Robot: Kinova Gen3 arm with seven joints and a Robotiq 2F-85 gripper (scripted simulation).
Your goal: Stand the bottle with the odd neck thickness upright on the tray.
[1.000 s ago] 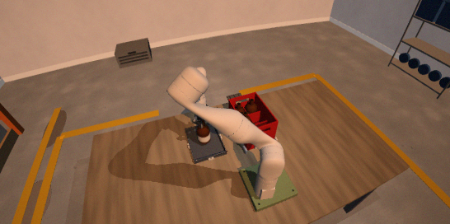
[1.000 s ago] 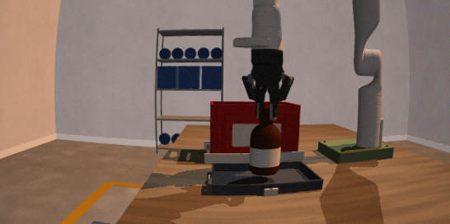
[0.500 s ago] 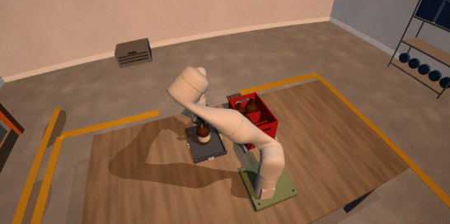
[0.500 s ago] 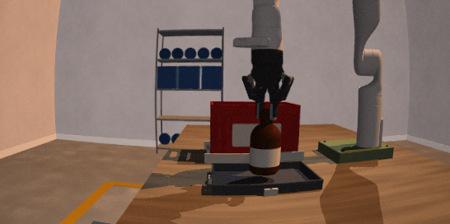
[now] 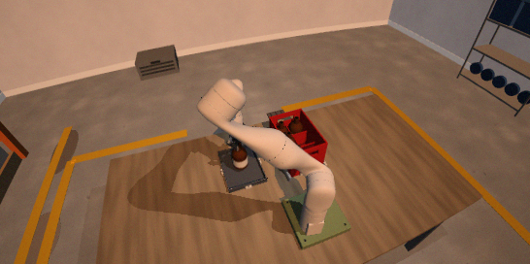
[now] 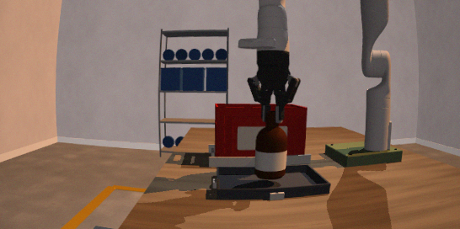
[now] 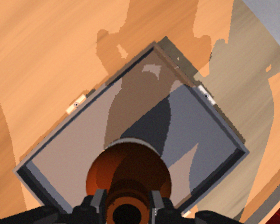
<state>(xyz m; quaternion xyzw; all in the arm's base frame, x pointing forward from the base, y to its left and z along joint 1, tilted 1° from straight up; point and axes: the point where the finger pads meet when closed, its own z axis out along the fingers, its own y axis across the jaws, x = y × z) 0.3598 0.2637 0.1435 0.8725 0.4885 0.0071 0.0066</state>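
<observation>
The dark tray is 160 mm below my hand. The rest, counted from my hand: red crate (290 mm to the right, 90 mm below, 50 mm ahead).
</observation>
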